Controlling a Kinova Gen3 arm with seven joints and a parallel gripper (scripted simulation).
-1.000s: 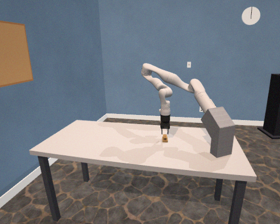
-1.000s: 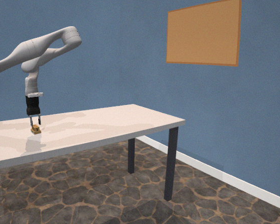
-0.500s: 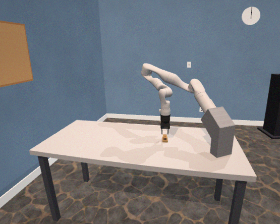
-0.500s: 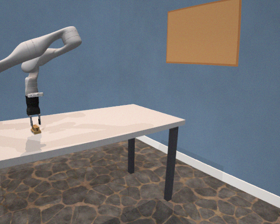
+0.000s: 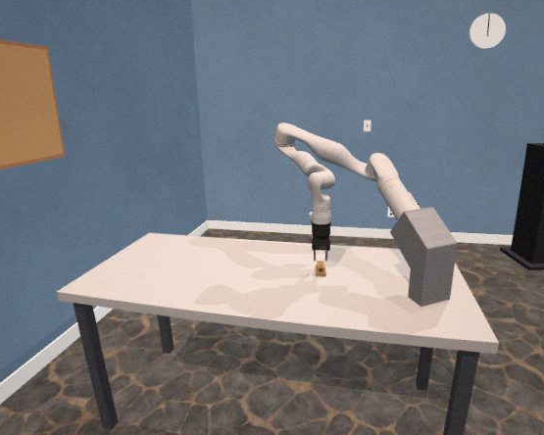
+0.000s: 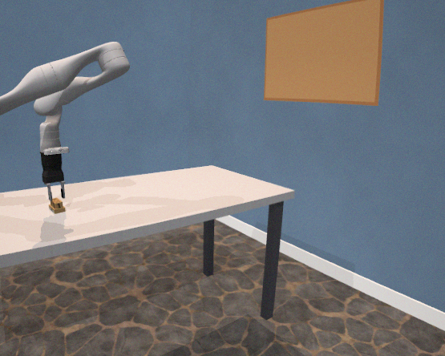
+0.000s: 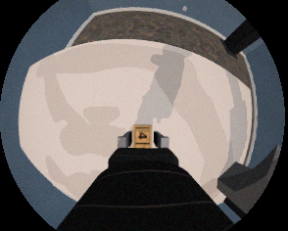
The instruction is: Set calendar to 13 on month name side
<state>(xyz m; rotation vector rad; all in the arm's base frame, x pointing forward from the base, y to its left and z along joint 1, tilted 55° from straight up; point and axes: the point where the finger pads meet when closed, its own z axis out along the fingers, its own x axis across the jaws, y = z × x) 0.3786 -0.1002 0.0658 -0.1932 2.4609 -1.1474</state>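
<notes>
Right now my hand is 60 mm above the wooden tray and 20 mm to the right of it.
</notes>
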